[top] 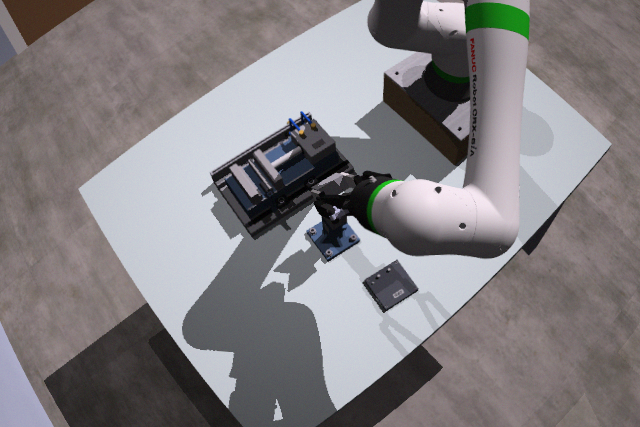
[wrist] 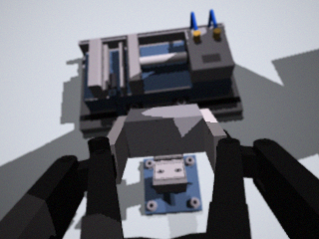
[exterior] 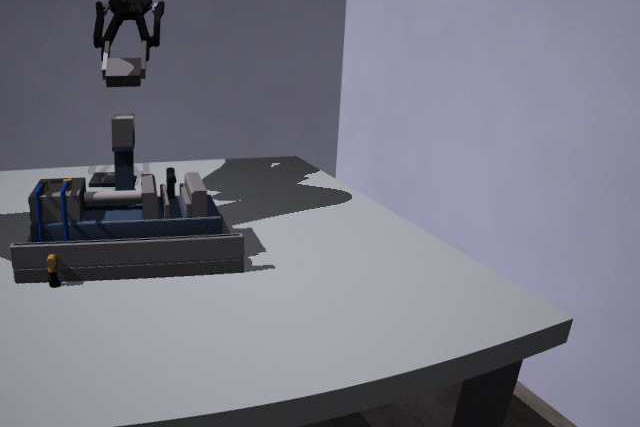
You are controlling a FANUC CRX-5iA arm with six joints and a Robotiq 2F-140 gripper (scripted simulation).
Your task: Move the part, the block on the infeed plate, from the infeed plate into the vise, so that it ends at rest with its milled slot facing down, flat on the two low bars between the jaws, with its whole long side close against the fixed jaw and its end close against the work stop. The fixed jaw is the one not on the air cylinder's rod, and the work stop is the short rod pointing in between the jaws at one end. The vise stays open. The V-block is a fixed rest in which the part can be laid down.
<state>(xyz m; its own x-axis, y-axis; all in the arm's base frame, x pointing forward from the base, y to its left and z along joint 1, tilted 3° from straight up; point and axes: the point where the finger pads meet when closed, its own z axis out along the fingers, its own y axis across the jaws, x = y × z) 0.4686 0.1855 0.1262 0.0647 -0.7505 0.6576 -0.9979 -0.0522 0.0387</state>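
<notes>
Now: hand 20 mm above the part and 10 mm to the left of it. Round my hand: cylinder rod (220 mm to the right, 180 mm below, 10 mm ahead); then blue work stop (200 mm below, 150 mm to the right, 90 mm ahead); then black work stop (170 mm to the right, 170 mm below, 90 mm ahead).
</notes>
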